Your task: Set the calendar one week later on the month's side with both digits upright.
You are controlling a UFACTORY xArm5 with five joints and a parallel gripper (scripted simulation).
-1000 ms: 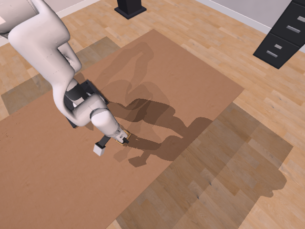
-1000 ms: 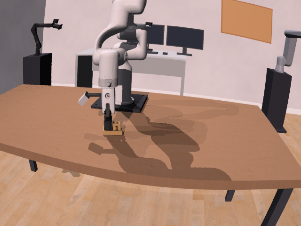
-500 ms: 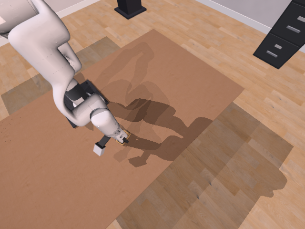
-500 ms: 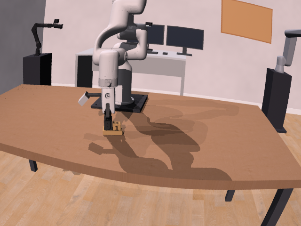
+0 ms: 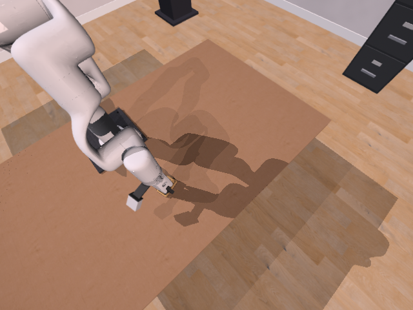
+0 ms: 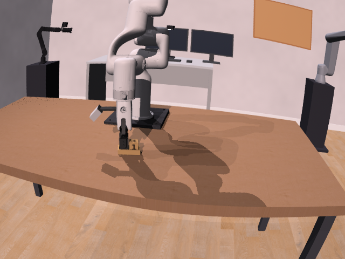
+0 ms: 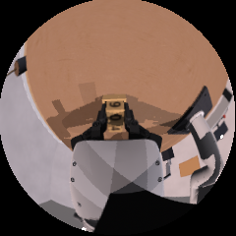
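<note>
My gripper is now 30 mm above the wooden calendar tray and 20 mm to the right of it.
</note>
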